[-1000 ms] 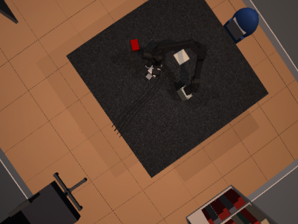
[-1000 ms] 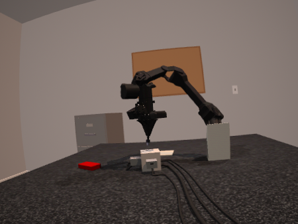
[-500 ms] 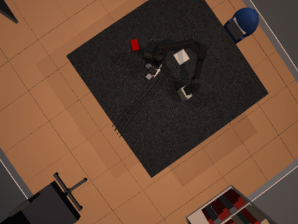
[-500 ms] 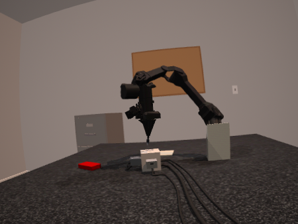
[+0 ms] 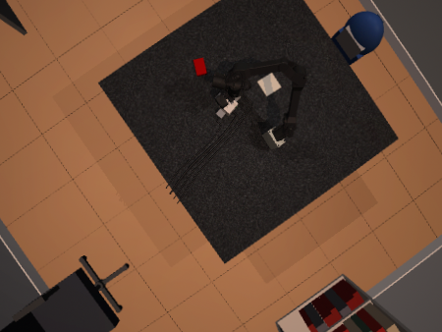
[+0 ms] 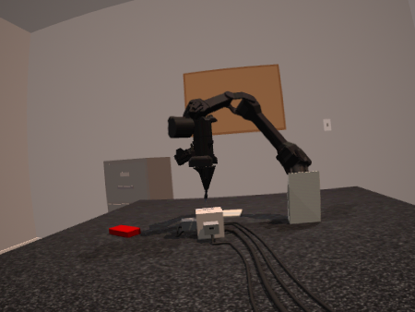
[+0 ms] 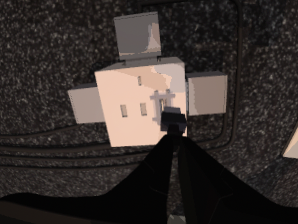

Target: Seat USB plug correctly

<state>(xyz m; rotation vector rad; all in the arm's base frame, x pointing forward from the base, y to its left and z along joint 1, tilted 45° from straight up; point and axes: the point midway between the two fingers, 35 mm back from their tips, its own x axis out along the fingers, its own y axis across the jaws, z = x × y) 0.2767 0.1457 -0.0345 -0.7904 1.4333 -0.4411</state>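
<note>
Right now my gripper tip is 2 cm above the small dark USB plug. From my gripper tip the other things lie so: metal-framed socket (7 cm below); then white flat pad (26 cm to the right, 13 cm below); then red block (27 cm ahead, 13 cm below, 6 cm to the left).
</note>
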